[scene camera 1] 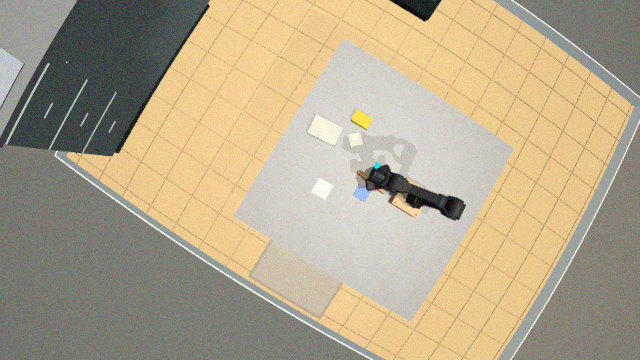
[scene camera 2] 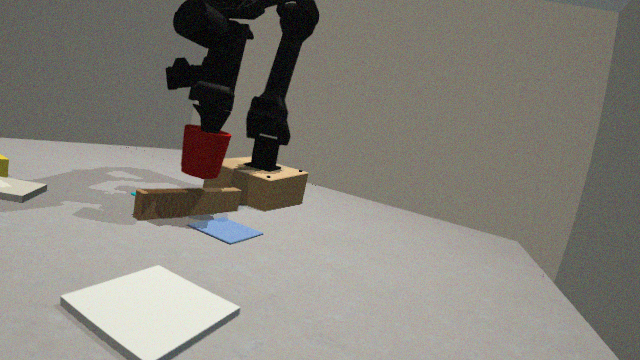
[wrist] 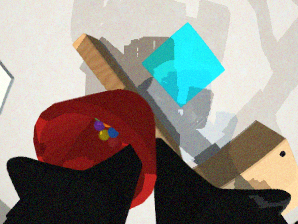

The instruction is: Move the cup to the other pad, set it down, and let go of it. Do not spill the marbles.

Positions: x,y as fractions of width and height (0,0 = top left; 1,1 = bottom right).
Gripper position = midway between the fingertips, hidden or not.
In view: the gripper (scene camera 2: 0.32,0.42), a red cup (scene camera 2: 0.32,0.43), a white slab (scene camera 2: 0.24,0.85), a wooden bar (scene camera 2: 0.24,0.57), a blue pad (scene camera 2: 0.36,0.64) and a cyan pad (wrist: 0.62,0.29).
The red cup is seen too in the wrist view (wrist: 0.22,0.60). The gripper shows as well in the wrist view (wrist: 0.51,0.64). The wooden bar is seen too in the wrist view (wrist: 0.36,0.32).
